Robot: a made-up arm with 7 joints. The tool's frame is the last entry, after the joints. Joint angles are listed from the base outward.
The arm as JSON. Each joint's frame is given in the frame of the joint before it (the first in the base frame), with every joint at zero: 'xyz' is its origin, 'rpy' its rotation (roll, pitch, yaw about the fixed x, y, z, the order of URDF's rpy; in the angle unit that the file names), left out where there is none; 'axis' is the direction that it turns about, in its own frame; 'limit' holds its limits. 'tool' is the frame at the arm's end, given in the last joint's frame.
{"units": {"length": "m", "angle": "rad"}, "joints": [
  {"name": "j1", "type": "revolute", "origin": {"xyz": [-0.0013, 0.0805, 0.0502]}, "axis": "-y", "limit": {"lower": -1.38, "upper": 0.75}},
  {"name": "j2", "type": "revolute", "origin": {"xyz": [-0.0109, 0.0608, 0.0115]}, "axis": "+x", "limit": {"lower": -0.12, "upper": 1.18}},
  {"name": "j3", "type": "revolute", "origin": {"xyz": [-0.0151, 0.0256, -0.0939]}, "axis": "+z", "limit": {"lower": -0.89, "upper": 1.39}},
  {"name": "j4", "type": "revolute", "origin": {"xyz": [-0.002, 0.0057, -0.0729]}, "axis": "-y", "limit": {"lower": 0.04, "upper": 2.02}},
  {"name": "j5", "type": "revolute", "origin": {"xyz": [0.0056, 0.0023, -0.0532]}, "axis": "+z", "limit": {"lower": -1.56, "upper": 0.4}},
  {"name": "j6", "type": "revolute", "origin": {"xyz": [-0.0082, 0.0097, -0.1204]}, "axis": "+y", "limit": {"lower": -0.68, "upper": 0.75}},
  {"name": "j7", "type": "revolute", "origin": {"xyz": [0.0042, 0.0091, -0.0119]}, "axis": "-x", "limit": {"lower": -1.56, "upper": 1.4}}
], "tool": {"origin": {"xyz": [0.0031, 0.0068, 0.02], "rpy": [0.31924, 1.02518, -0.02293]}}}
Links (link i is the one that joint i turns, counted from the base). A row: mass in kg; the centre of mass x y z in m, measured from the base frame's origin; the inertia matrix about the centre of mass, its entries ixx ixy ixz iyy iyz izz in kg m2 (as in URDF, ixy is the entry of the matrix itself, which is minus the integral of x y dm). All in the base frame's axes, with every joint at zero. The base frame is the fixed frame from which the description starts. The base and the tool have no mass.
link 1: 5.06; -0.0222 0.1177 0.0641; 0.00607 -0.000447 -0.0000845 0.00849 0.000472 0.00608
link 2: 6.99; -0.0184 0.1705 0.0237; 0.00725 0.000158 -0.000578 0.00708 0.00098 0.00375
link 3: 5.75; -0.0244 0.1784 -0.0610; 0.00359 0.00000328 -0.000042 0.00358 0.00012 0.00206
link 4: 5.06; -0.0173 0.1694 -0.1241; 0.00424 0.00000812 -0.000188 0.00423 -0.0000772 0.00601
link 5: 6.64; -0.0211 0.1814 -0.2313; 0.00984 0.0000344 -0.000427 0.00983 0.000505 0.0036
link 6: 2.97; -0.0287 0.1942 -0.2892; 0.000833 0 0 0.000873 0 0.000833
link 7: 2.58; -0.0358 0.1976 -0.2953; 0.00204 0 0 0.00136 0 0.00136
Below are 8 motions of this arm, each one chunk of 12 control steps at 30 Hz.
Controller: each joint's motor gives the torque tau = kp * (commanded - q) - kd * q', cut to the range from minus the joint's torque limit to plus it. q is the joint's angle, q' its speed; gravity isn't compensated. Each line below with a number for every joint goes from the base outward.
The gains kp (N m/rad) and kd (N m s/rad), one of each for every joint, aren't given. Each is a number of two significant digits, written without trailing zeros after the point. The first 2 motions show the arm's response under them.
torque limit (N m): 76 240 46 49 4.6 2.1 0.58
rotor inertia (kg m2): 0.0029 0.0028 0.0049 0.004 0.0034 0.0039 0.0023
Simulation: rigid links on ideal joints. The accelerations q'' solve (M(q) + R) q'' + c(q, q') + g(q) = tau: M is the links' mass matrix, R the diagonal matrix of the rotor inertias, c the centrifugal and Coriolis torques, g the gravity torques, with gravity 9.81 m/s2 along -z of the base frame. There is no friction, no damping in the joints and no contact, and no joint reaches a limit. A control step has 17 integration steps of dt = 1/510 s. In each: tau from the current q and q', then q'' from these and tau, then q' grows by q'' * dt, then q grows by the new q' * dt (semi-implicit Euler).
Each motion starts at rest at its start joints. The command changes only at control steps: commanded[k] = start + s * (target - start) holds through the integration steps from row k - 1 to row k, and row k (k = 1, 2, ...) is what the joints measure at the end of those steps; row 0 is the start. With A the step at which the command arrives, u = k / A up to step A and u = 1 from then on. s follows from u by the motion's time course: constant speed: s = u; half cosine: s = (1 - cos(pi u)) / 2; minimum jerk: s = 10 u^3 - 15 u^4 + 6 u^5; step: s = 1 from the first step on.
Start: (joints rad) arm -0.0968 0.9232 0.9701 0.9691 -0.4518 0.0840 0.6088
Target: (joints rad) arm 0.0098 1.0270 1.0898 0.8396 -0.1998 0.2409 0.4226
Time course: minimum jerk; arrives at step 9
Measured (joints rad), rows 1 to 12:
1: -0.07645 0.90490 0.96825 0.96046 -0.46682 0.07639 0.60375
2: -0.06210 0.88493 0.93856 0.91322 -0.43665 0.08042 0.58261
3: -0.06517 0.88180 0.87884 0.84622 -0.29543 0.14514 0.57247
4: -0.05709 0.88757 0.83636 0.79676 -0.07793 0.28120 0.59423
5: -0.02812 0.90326 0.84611 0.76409 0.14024 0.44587 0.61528
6: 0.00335 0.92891 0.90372 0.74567 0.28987 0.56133 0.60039
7: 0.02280 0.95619 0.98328 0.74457 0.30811 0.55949 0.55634
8: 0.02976 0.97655 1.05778 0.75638 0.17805 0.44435 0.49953
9: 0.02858 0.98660 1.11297 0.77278 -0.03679 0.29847 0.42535
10: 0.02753 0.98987 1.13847 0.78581 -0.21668 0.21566 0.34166
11: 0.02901 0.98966 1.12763 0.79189 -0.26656 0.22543 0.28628
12: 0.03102 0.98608 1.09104 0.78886 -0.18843 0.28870 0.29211
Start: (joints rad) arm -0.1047 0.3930 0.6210 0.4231 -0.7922 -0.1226 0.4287
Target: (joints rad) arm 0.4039 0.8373 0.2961 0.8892 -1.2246 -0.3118 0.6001
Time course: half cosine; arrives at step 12
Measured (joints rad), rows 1 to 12:
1: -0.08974 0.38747 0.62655 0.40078 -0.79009 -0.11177 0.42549
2: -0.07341 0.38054 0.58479 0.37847 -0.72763 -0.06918 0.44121
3: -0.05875 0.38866 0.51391 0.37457 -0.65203 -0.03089 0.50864
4: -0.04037 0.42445 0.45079 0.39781 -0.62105 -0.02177 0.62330
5: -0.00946 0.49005 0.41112 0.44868 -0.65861 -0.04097 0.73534
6: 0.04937 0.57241 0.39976 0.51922 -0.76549 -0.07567 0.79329
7: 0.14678 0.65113 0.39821 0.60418 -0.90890 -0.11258 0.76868
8: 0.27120 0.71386 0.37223 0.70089 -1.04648 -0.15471 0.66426
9: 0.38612 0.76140 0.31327 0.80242 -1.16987 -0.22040 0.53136
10: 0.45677 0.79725 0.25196 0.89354 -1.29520 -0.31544 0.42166
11: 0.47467 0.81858 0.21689 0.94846 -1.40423 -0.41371 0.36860
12: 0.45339 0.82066 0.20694 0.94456 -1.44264 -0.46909 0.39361
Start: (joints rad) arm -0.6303 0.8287 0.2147 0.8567 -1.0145 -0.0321 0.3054
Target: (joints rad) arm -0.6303 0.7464 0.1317 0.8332 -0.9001 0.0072 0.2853
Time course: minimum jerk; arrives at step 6
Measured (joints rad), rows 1 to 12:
1: -0.59967 0.81192 0.20353 0.83726 -1.01948 -0.02575 0.30521
2: -0.57250 0.78252 0.15720 0.82673 -0.98464 0.00359 0.30854
3: -0.56841 0.75200 0.08349 0.83094 -0.94241 0.01449 0.31429
4: -0.57136 0.72021 0.00750 0.82825 -0.95012 -0.02657 0.32169
5: -0.57969 0.69647 -0.06633 0.81976 -0.99997 -0.09447 0.33235
6: -0.59648 0.68809 -0.12641 0.81874 -1.07428 -0.15373 0.34976
7: -0.61477 0.69018 -0.14985 0.82239 -1.16051 -0.18995 0.36805
8: -0.62291 0.69619 -0.13538 0.81945 -1.21377 -0.19239 0.37571
9: -0.61754 0.70278 -0.09612 0.81174 -1.18510 -0.15159 0.37110
10: -0.60237 0.70920 -0.04596 0.80896 -1.07149 -0.07649 0.35602
11: -0.58228 0.71566 0.00417 0.81343 -0.92588 0.00177 0.32982
12: -0.56431 0.72153 0.04619 0.81968 -0.82110 0.04776 0.29883

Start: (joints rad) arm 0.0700 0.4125 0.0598 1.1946 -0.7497 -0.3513 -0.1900
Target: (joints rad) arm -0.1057 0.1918 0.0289 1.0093 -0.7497 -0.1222 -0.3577
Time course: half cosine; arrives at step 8
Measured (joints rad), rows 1 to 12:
1: 0.07519 0.39075 0.07262 1.16639 -0.76172 -0.35347 -0.19471
2: 0.06929 0.35863 0.06704 1.11616 -0.72822 -0.30765 -0.20834
3: 0.03840 0.31969 0.04535 1.07445 -0.65062 -0.20726 -0.22192
4: -0.00923 0.27236 0.02080 1.03311 -0.58576 -0.10882 -0.23966
5: -0.06313 0.22550 -0.01088 0.98200 -0.55452 -0.04898 -0.26030
6: -0.11955 0.18566 -0.04967 0.93382 -0.54006 -0.02021 -0.27142
7: -0.17457 0.15878 -0.09197 0.90308 -0.52512 -0.00497 -0.26654
8: -0.21939 0.14990 -0.13091 0.89144 -0.51037 0.00058 -0.24891
9: -0.24361 0.15358 -0.14488 0.89197 -0.51197 -0.00709 -0.22618
10: -0.23993 0.15996 -0.11942 0.89588 -0.53534 -0.02181 -0.21269
11: -0.20879 0.16689 -0.06864 0.90181 -0.55974 -0.02656 -0.22329
12: -0.15983 0.17411 -0.01345 0.91478 -0.56819 -0.01480 -0.25974

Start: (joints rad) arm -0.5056 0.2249 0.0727 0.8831 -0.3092 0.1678 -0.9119
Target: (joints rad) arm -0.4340 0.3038 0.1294 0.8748 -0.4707 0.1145 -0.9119
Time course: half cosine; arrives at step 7
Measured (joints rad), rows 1 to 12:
1: -0.48106 0.21899 0.07260 0.84513 -0.30412 0.16586 -0.90824
2: -0.44914 0.21780 0.04301 0.81209 -0.22459 0.19747 -0.88671
3: -0.43121 0.22597 -0.00167 0.82025 -0.12729 0.23598 -0.84272
4: -0.41573 0.23997 -0.02974 0.83289 -0.12786 0.22110 -0.79141
5: -0.39726 0.25673 -0.02699 0.83316 -0.24564 0.15446 -0.75890
6: -0.37961 0.27384 0.00560 0.83324 -0.41258 0.08750 -0.76716
7: -0.36494 0.28686 0.05372 0.84174 -0.53851 0.06290 -0.81441
8: -0.35280 0.29316 0.09505 0.85242 -0.56655 0.08377 -0.87982
9: -0.34486 0.29406 0.11438 0.85587 -0.50550 0.12164 -0.93504
10: -0.34541 0.29074 0.11141 0.85046 -0.41266 0.14570 -0.95215
11: -0.35706 0.28466 0.09127 0.84046 -0.34277 0.14697 -0.92096
12: -0.37739 0.27801 0.06165 0.83037 -0.31841 0.13729 -0.85921

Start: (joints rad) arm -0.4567 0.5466 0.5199 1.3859 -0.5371 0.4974 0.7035
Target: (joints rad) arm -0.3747 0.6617 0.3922 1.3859 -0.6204 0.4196 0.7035
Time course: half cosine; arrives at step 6
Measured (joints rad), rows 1 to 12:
1: -0.43468 0.53833 0.50592 1.35737 -0.54030 0.49634 0.69592
2: -0.41368 0.54533 0.43763 1.30722 -0.47237 0.52294 0.67254
3: -0.41418 0.57235 0.32624 1.28428 -0.32415 0.55982 0.67144
4: -0.41725 0.59704 0.22202 1.29443 -0.21017 0.55808 0.73229
5: -0.40785 0.61339 0.14528 1.30987 -0.21655 0.50594 0.83825
6: -0.39016 0.61883 0.10824 1.32198 -0.33846 0.42391 0.92399
7: -0.37537 0.61912 0.10917 1.33268 -0.51154 0.34714 0.92721
8: -0.36794 0.62363 0.13181 1.34050 -0.65821 0.30699 0.83874
9: -0.36574 0.62894 0.16797 1.34416 -0.72523 0.31166 0.70950
10: -0.36510 0.63141 0.20904 1.34226 -0.69742 0.35079 0.60860
11: -0.36556 0.63226 0.24579 1.33512 -0.59969 0.40861 0.58298
12: -0.36926 0.63211 0.27316 1.32529 -0.48214 0.46732 0.63786

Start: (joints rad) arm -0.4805 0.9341 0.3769 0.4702 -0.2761 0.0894 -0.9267
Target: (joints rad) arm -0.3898 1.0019 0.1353 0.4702 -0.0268 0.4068 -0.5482
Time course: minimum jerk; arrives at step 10
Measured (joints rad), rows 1 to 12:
1: -0.45441 0.91919 0.36819 0.46050 -0.28369 0.09297 -0.92510
2: -0.43050 0.89477 0.30186 0.45564 -0.24232 0.10610 -0.91404
3: -0.41999 0.87877 0.19756 0.45679 -0.17354 0.12115 -0.87061
4: -0.41418 0.87798 0.10778 0.46244 -0.12395 0.14568 -0.78054
5: -0.40575 0.89425 0.05318 0.46885 -0.10070 0.19104 -0.65663
6: -0.38991 0.92113 0.03682 0.47319 -0.09147 0.25557 -0.53375
7: -0.36880 0.94840 0.04787 0.47681 -0.07834 0.32396 -0.45357
8: -0.35095 0.96757 0.06672 0.48148 -0.05447 0.37351 -0.43925
9: -0.34322 0.97404 0.07629 0.48434 -0.03087 0.38733 -0.47877
10: -0.34599 0.96842 0.06767 0.48190 -0.01736 0.37043 -0.53537
11: -0.35500 0.95639 0.04032 0.47540 -0.00597 0.34903 -0.57086
12: -0.36532 0.94444 0.00671 0.47022 0.01461 0.34716 -0.56327

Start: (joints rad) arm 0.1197 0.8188 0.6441 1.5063 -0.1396 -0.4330 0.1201
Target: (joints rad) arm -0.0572 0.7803 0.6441 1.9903 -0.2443 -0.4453 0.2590
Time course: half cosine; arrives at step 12
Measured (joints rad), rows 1 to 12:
1: 0.12275 0.79434 0.64637 1.50384 -0.14657 -0.43994 0.12268
2: 0.10136 0.76941 0.62773 1.48845 -0.10441 -0.44153 0.10948
3: 0.05237 0.76439 0.57979 1.48463 0.02926 -0.38022 0.09665
4: 0.00833 0.75877 0.52527 1.51796 0.18995 -0.24877 0.10694
5: -0.01808 0.75010 0.47148 1.57797 0.28302 -0.12375 0.13354
6: -0.03731 0.74736 0.41772 1.65147 0.26617 -0.08512 0.17727
7: -0.05493 0.74818 0.37709 1.73320 0.15472 -0.15397 0.24181
8: -0.06809 0.74817 0.36259 1.81423 -0.00824 -0.29800 0.31276
9: -0.07459 0.74857 0.37754 1.88483 -0.17877 -0.45900 0.36450
10: -0.07533 0.75005 0.41787 1.93917 -0.31899 -0.57847 0.38037
11: -0.07178 0.75132 0.47176 1.97334 -0.39542 -0.62165 0.36333
12: -0.06492 0.75195 0.52319 1.98433 -0.39096 -0.59148 0.32635

